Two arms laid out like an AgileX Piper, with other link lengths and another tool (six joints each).
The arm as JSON. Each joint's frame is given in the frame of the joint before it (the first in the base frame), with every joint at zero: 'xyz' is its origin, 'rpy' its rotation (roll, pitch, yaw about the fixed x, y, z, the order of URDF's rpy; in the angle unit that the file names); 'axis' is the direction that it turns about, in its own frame. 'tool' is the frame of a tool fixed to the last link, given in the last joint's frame.
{
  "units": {
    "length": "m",
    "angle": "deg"
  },
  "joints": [
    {
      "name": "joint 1",
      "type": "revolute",
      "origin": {
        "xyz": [
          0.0,
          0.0,
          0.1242
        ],
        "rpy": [
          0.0,
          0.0,
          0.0
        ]
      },
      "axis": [
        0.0,
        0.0,
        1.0
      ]
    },
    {
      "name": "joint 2",
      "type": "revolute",
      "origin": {
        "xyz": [
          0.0,
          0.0,
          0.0
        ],
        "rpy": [
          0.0,
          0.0,
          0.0
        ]
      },
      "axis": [
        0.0,
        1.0,
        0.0
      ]
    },
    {
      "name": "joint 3",
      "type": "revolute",
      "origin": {
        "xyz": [
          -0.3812,
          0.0,
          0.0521
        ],
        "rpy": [
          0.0,
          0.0,
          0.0
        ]
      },
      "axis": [
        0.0,
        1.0,
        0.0
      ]
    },
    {
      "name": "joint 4",
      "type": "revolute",
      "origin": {
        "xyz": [
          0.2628,
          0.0,
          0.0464
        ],
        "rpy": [
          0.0,
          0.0,
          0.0
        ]
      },
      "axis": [
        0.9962,
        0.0,
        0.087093
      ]
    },
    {
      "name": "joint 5",
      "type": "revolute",
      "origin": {
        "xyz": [
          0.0,
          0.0,
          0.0
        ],
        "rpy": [
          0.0,
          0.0,
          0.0
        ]
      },
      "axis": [
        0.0,
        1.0,
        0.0
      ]
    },
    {
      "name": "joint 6",
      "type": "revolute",
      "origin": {
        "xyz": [
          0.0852,
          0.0,
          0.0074
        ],
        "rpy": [
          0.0,
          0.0,
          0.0
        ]
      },
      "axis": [
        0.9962,
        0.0,
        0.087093
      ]
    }
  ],
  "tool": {
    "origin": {
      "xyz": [
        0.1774,
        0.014,
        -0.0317
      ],
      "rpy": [
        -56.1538,
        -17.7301,
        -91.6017
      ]
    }
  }
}
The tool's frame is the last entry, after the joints.
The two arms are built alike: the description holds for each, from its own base.
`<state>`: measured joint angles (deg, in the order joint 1, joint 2, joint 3, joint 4, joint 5, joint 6); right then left.
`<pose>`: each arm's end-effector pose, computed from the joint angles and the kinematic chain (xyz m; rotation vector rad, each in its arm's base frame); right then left.
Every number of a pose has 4 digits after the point. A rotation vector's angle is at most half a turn.
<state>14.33 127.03 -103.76 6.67 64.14 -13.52 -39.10 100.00 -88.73 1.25 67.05 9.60</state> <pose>0.4931 0.1592 0.0742 -2.2906 1.0024 -0.3129 0.3405 -0.2416 0.2240 -1.2854 2.2681 -0.9606</pose>
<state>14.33 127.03 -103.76 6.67 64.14 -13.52 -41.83 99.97 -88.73 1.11 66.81 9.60</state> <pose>0.4931 0.1592 0.0742 -2.2906 1.0024 -0.3129 0.3289 -0.2587 0.2243 -1.2372 2.3057 -0.9839</pose>
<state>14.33 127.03 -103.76 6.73 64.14 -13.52 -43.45 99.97 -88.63 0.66 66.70 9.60</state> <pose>0.4931 0.1595 0.0742 -2.2897 1.0029 -0.3122 0.3201 -0.2694 0.2236 -1.2148 2.3313 -0.9985</pose>
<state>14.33 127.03 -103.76 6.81 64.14 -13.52 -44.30 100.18 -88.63 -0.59 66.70 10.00</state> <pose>0.4930 0.1598 0.0743 -2.2885 1.0035 -0.3113 0.3127 -0.2782 0.2217 -1.2117 2.3569 -1.0135</pose>
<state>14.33 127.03 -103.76 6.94 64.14 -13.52 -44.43 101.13 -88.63 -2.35 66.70 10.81</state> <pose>0.4929 0.1604 0.0743 -2.2865 1.0045 -0.3098 0.3083 -0.2853 0.2143 -1.2253 2.3881 -1.0159</pose>
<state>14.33 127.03 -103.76 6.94 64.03 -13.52 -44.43 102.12 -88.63 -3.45 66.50 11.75</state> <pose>0.4934 0.1605 0.0743 -2.2854 1.0038 -0.3118 0.3073 -0.2902 0.2070 -1.2273 2.4136 -1.0140</pose>
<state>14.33 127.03 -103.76 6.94 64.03 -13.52 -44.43 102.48 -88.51 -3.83 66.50 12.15</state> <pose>0.4934 0.1605 0.0743 -2.2854 1.0038 -0.3118 0.3064 -0.2913 0.2037 -1.2276 2.4257 -1.0094</pose>
